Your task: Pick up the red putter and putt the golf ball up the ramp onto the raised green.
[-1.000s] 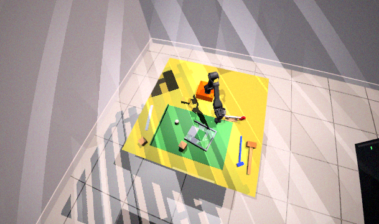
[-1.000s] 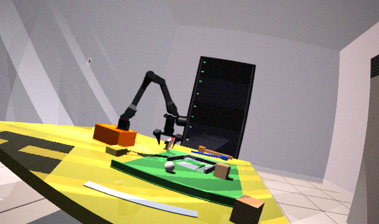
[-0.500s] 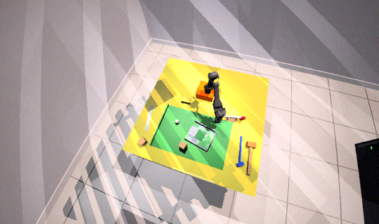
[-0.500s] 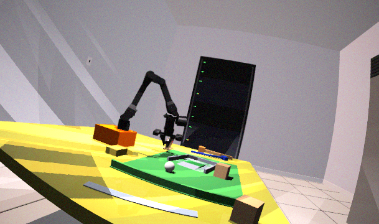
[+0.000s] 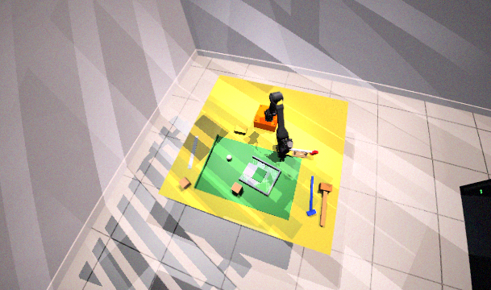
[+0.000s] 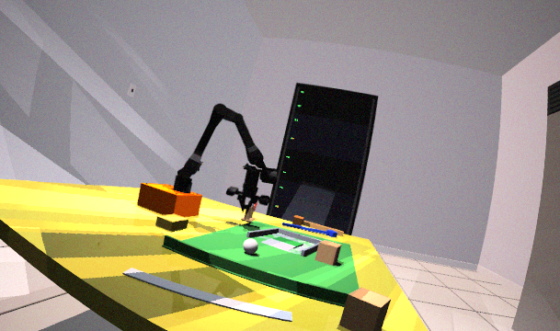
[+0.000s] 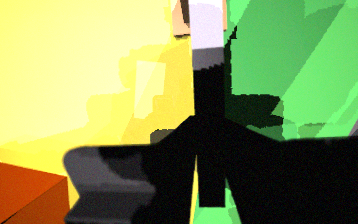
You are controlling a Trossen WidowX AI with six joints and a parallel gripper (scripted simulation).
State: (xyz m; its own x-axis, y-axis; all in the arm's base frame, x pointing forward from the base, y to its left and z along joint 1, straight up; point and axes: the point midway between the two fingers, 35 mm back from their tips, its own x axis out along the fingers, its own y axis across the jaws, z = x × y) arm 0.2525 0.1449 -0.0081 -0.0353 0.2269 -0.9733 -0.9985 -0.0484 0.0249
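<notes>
Right now my gripper tip is 1 cm past the red putter, 11 cm to the right of it and 2 cm below it. From my gripper tip the other things lie so: blue putter (31 cm ahead, 24 cm to the left, 3 cm below); white golf ball (13 cm ahead, 42 cm to the right, 2 cm below); flat strip (12 cm ahead, 74 cm to the right, 5 cm below).
</notes>
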